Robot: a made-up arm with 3 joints. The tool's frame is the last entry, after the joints.
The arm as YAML. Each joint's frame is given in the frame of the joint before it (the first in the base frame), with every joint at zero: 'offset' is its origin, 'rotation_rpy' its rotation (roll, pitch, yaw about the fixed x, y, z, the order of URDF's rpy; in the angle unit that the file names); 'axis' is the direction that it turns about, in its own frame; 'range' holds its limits. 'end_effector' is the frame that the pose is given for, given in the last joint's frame.
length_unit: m
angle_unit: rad
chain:
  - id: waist
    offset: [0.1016, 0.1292, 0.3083]
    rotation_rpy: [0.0, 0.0, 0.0]
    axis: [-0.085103, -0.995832, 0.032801]
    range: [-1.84, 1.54]
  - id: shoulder
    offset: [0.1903, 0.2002, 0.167]
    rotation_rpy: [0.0, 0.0, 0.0]
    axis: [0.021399, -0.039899, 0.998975]
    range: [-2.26, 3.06]
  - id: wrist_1
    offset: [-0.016, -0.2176, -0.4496]
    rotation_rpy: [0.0, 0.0, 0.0]
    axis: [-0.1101, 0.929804, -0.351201]
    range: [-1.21, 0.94]
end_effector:
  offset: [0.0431, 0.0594, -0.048]
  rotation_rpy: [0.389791, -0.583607, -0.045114]
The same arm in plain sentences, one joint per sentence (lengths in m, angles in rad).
The arm has three revolute joints in a row. What follows holds with every joint at zero, and every direction is one of the base frame's.
The first joint is mounted 0.1016 m along +x and 0.1292 m along +y and 0.3083 m along +z from the base frame's origin and turns about the direction (-0.085103, -0.995832, 0.032801), from -1.84 to 1.54 rad.
The second joint is mounted 0.1903 m along +x and 0.2002 m along +y and 0.167 m along +z from the first joint and turns about the direction (0.021399, -0.039899, 0.998975), from -2.26 to 3.06 rad.
The third joint is mounted 0.016 m along -x and 0.2176 m along -y and 0.4496 m along -z from the second joint and turns about the direction (-0.1101, 0.929804, -0.351201), from -1.21 to 0.94 rad.
The tool frame, which is the frame that the pose is given for, is mounted 0.0431 m along +x and 0.0594 m along +y and 0.048 m along -z from the third joint; its axes are the base frame's turned by roll 0.3898, pitch -0.5836 and yaw -0.0451 rad (as in URDF: about the fixed x, then y, then z).

